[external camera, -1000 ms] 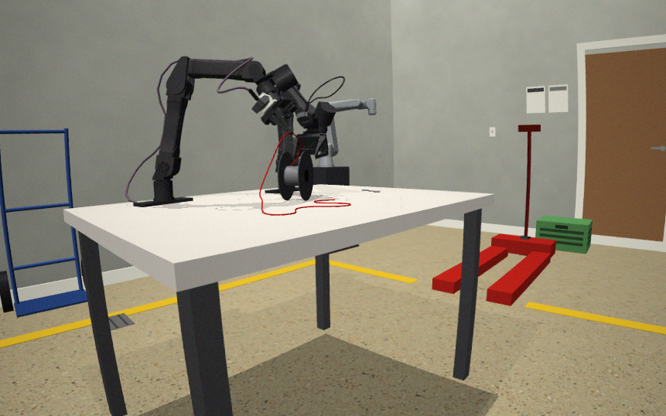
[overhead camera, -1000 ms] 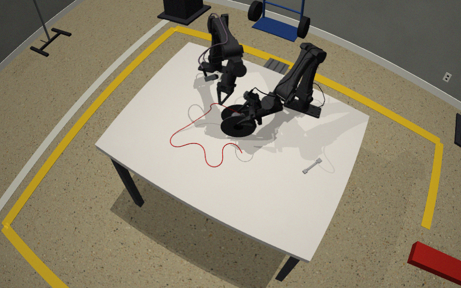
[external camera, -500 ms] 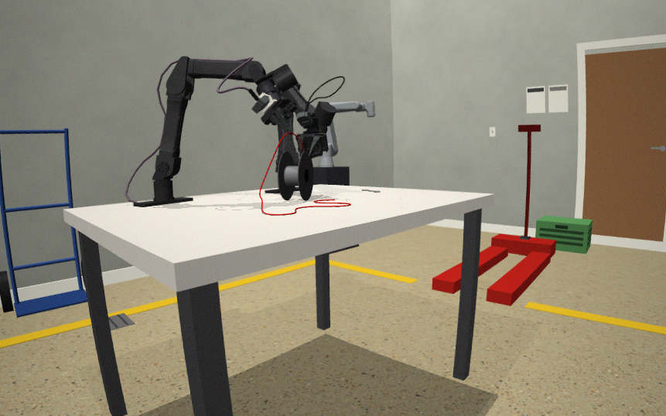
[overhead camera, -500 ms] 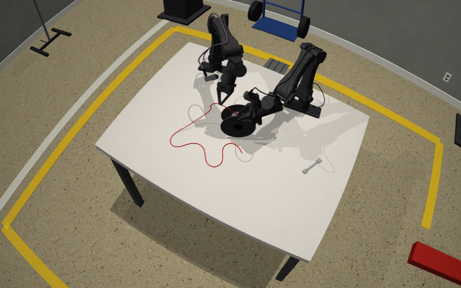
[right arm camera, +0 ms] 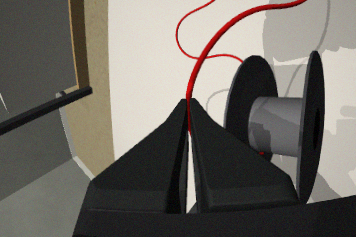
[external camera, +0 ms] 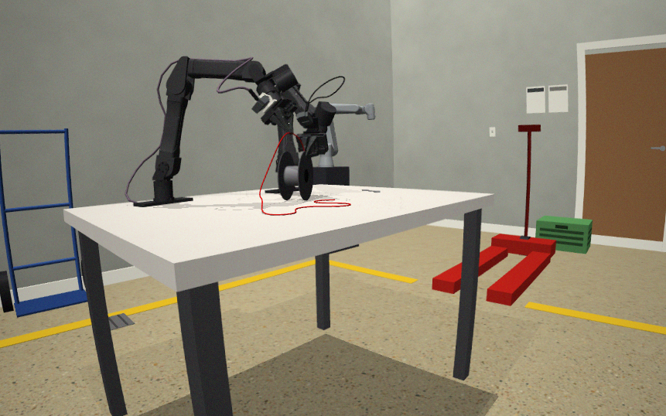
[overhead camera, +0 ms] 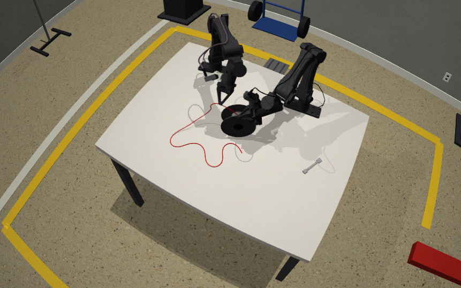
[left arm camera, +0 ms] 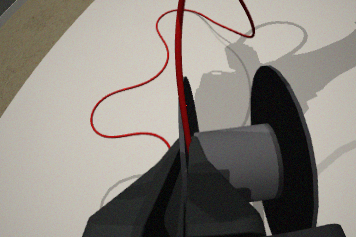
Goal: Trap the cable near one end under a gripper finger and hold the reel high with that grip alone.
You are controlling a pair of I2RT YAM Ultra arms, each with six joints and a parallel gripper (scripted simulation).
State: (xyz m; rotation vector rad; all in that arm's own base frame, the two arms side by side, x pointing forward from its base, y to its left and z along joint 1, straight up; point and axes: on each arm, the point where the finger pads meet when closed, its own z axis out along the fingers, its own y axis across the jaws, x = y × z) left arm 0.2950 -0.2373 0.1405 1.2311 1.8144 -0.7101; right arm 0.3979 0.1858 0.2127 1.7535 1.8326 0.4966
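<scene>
Right now my left hand is 60 mm above the black reel, 20 mm to the left of it and 20 mm past it. Also, from my left hand: small grey dumbbell-shaped part 370 mm to the left, 140 mm below, 40 mm behind.
</scene>
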